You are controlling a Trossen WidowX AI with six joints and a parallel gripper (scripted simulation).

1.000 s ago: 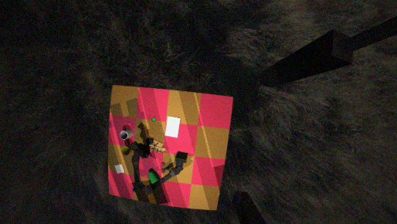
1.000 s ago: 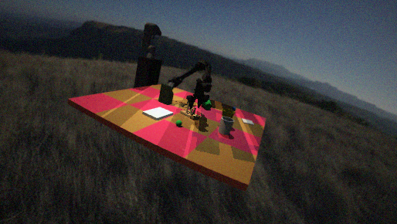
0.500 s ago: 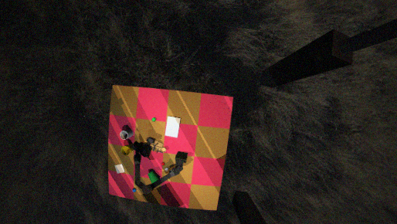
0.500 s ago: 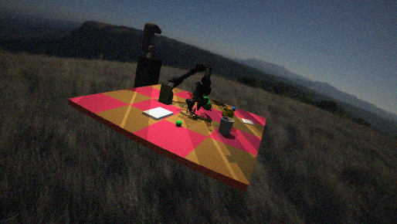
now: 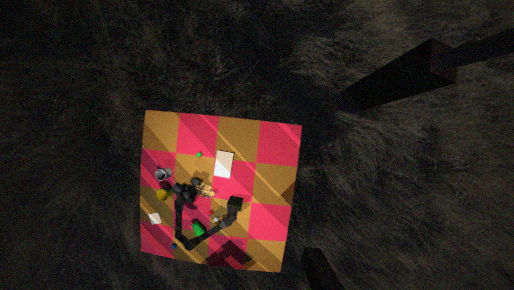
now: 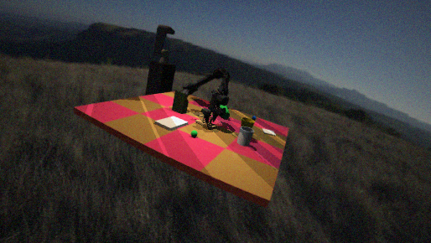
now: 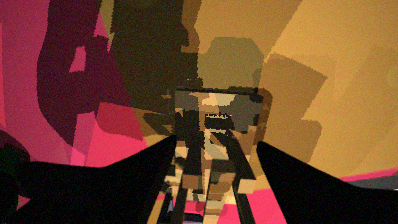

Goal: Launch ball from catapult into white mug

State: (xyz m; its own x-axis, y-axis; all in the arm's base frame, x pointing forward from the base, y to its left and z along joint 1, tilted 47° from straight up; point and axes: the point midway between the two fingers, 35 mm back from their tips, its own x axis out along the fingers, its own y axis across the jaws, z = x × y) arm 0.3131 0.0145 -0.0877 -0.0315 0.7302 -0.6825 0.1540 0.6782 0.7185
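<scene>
Now: gripper tip 14 cm past the red ball, 19 cm to the right of it and 2 cm above it. The rest, counted from my gripper tip: yellow object (23 cm ahead, 10 cm to the left); green ball (4 cm ahead, 25 cm to the right, 1 cm below); wooden catapult (7 cm behind, 3 cm to the left, 2 cm above).
</scene>
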